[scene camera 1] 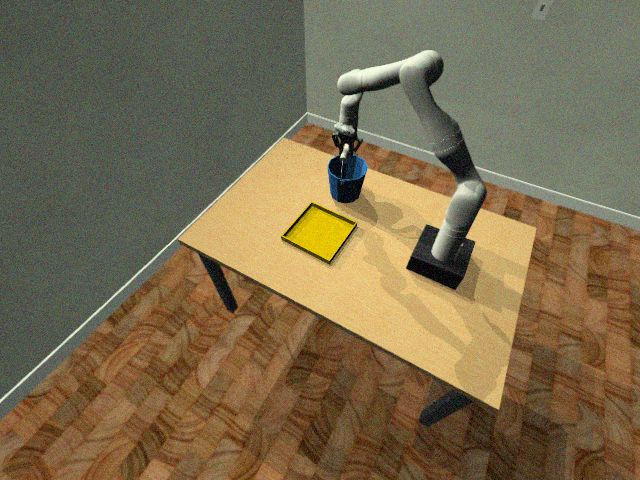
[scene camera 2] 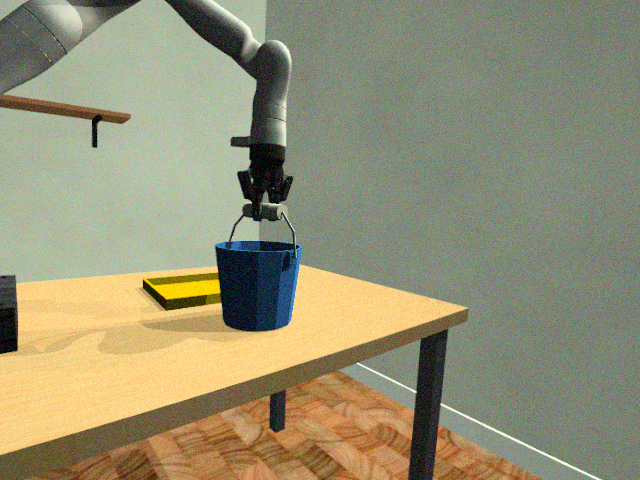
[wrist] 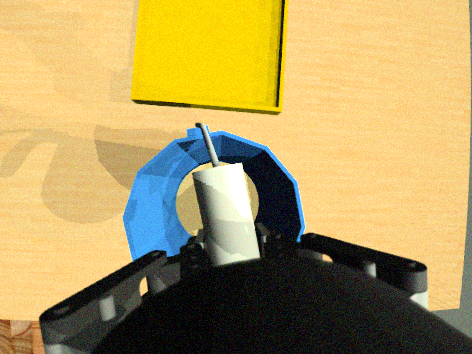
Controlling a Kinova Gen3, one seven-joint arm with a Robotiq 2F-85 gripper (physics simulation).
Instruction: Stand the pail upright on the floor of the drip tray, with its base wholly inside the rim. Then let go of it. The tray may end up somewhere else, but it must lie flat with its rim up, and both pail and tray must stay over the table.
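Seen in the pictures: gripper, fingertip midpoint: [scene camera 1: 345, 156] [scene camera 2: 265, 221] [wrist: 231, 238]; arm's base, origin of the base link: [scene camera 1: 443, 253].
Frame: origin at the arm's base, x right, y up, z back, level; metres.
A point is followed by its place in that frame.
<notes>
The blue pail [scene camera 1: 344, 190] @(x 0.215, y 0.005, z -0.464 m) [scene camera 2: 255, 289] @(x 0.354, y 0.000, z -0.416 m) [wrist: 150, 210] @(x 0.278, y 0.022, z -0.396 m) stands upright on the table, beside the tray and apart from it. Its wire bail is raised, with a pale cylindrical grip [scene camera 2: 276, 211] @(x 0.348, y 0.151, z -0.473 m) [wrist: 222, 200] @(x 0.264, y 0.166, z -0.488 m) at the top. My gripper [scene camera 1: 345, 149] @(x 0.299, y 0.128, z -0.489 m) [scene camera 2: 262, 210] @(x 0.299, y 0.128, z -0.489 m) [wrist: 231, 238] @(x 0.299, y 0.128, z -0.489 m) points down above the pail and is shut on this handle grip, one finger on each side. The yellow drip tray [scene camera 1: 320, 232] @(x 0.015, y -0.085, z -0.516 m) [scene camera 2: 180, 290] @(x -0.026, y -0.085, z -0.484 m) [wrist: 210, 55] @(x 0.043, y -0.085, z -0.509 m) lies flat with its rim up. In the scene camera 2 view the pail hides part of the tray.
The arm's black base block [scene camera 1: 439, 263] @(x -0.058, y 0.004, z -0.012 m) [scene camera 2: 7, 315] @(x 0.143, y -0.027, z -0.070 m) stands on the wooden table [scene camera 1: 248, 206] @(x 0.063, y -0.089, z -0.894 m) [scene camera 2: 155, 382] @(x 0.398, y -0.089, z -0.189 m) [wrist: 375, 150] @(x 0.259, y -0.089, z -0.786 m). A table edge lies behind the pail. Walls stand near two sides, and a wooden shelf [scene camera 2: 62, 108] hangs on one wall.
</notes>
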